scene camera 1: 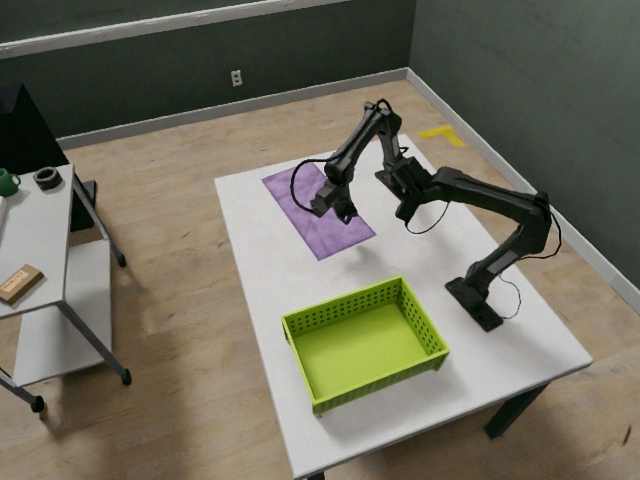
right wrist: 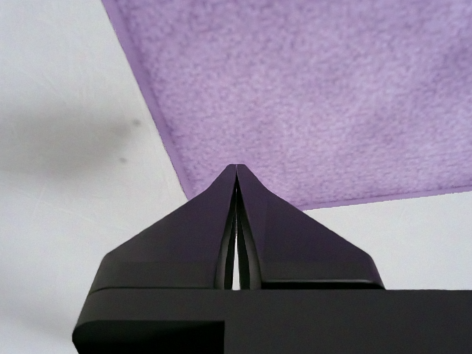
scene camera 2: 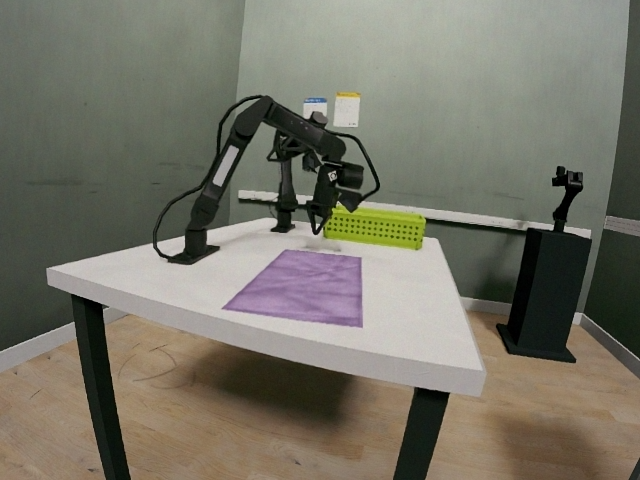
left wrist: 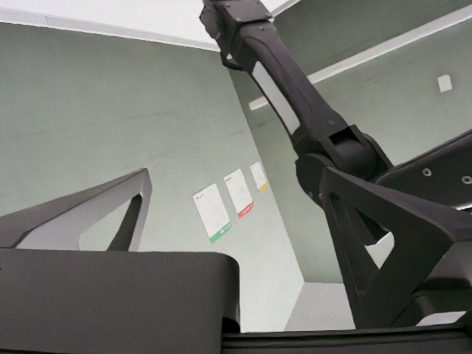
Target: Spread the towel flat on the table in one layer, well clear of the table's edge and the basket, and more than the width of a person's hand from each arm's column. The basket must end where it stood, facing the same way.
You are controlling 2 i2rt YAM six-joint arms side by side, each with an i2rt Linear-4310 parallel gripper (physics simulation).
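Note:
The purple towel point(scene camera 1: 330, 238) point(scene camera 2: 315, 289) point(right wrist: 300, 100) lies as a smooth rectangle with faint creases and straight edges; no turned-over corner shows. I cannot tell its number of layers. Its far end in scene camera 1 is near the table's far edge. The green basket point(scene camera 1: 382, 385) point(scene camera 2: 377, 228) stands upright, apart from the towel. My right gripper point(scene camera 1: 347, 221) point(scene camera 2: 316, 232) point(right wrist: 236, 178) is shut and empty, pointing down above the towel's basket-side end, near a corner. My left gripper point(left wrist: 235, 177) is open and empty, raised well away from the towel.
The white table point(scene camera 1: 258, 289) point(scene camera 2: 413, 320) carries both arm bases; the right arm's base point(scene camera 2: 195, 254) is left of the towel in scene camera 2. The left arm's base point(scene camera 1: 473, 304) is right of the basket in scene camera 1. The right arm crosses the left wrist view.

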